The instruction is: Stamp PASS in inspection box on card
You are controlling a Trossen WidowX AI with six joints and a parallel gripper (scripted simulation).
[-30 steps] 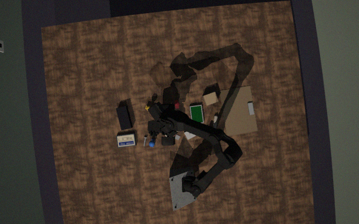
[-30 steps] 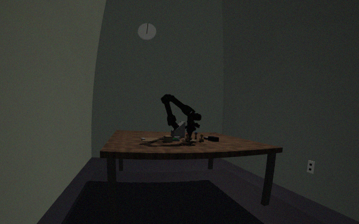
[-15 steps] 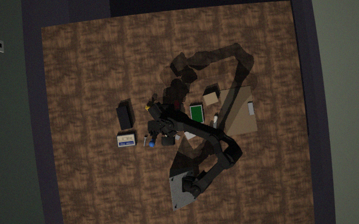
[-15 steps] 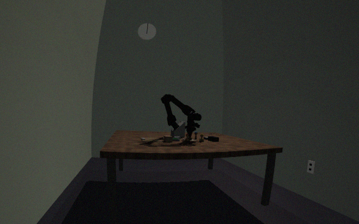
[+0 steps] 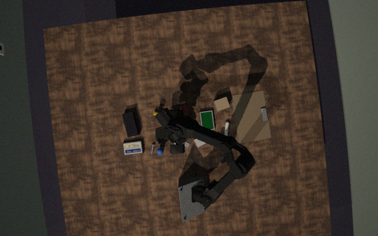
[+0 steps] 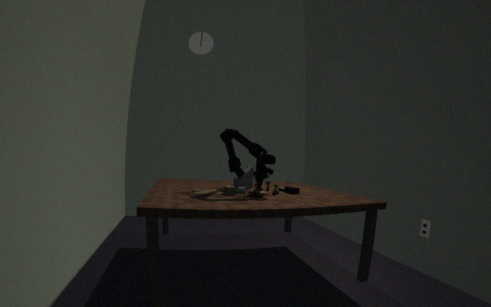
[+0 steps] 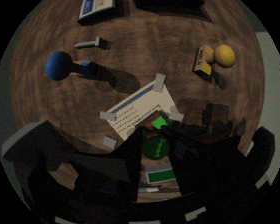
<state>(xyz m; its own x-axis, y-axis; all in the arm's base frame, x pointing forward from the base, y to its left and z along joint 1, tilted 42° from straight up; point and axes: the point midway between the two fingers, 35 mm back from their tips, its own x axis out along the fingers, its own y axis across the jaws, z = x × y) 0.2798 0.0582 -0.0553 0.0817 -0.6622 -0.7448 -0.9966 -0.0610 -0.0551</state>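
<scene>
Right now my gripper tip is 1 cm past the white card, 1 cm to the right of it and 3 cm above it. From my gripper tip the other things lie so: red stamp: 9 cm ahead, 4 cm to the right, 1 cm below; yellow stamp: 8 cm ahead, 9 cm to the left, 1 cm below; green-knobbed stamp: right at my gripper tip.
</scene>
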